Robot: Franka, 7 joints.
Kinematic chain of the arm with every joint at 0, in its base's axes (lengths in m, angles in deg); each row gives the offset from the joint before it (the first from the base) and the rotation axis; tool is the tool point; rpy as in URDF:
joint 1: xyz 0 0 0.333 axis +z
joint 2: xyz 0 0 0 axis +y
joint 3: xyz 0 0 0.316 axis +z
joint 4: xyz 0.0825 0 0 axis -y
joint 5: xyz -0.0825 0 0.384 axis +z
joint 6: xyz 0 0 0 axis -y
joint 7: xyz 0.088 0 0 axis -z
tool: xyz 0 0 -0.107 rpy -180 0 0
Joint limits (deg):
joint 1: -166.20..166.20
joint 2: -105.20..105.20
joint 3: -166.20..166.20
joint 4: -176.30..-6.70
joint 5: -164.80..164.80
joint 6: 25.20..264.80
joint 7: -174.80..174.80
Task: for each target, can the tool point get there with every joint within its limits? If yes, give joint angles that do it. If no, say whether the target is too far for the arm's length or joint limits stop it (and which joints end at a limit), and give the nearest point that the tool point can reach.
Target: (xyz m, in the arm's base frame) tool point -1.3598 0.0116 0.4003
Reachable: no: too far | nearest point -0.8568 0.0073 0.3754 | short by 0.504 m
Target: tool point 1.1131 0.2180 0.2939
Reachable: no: too far | nearest point 0.8414 0.1648 0.3034 | short by 0.277 m
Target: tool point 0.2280 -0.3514 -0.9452
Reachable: no: too far | nearest point 0.1891 -0.2914 -0.3569 | short by 0.593 m
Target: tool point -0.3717 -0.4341 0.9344
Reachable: yes | joints 81.07 -38.66 105.18 -31.42 106.07 174.57 -121.51
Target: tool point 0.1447 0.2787 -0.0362
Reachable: yes | joints 5.70 61.73 36.99 -139.65 85.48 155.04 -134.88
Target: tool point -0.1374 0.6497 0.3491
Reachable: yes | joints 55.49 34.66 54.09 -101.68 -39.33 130.67 92.62
